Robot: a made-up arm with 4 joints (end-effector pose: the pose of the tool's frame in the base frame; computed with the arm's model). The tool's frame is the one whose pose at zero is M. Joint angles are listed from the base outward.
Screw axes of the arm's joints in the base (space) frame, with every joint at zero. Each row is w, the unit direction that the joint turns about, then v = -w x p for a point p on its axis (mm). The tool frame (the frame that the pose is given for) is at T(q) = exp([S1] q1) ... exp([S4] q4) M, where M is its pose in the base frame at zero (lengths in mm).
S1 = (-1, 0, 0, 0.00, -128.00, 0.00)
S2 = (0, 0, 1, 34.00, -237.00, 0.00)
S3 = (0, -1, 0, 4.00, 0.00, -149.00)
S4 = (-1, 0, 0, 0.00, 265.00, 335.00)
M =
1 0 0 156.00
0 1 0 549.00
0 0 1 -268.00
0 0 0 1
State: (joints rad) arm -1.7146 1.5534 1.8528 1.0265
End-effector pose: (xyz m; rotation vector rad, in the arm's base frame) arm -0.1662 -0.0643 0.5096 1.8643 -1.4593 -1.3178
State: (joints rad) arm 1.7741 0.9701 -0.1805 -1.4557
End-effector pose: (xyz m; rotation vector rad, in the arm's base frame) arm -0.0856 -0.2065 0.0232 -0.3798 0.9652 -0.2099
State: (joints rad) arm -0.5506 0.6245 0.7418 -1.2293
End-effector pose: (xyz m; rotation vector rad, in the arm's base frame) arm -0.0123 0.3591 0.1494 1.8592 -0.5631 0.9422
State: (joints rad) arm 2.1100 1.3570 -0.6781 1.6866
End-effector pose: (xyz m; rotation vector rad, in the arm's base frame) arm -0.1116 -0.2861 0.6298 1.5642 -0.9403 -1.3058
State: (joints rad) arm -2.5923 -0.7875 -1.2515 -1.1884
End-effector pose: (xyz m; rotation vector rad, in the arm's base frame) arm 0.4003 -0.2729 0.4746 -1.5836 -1.5187 -0.2766
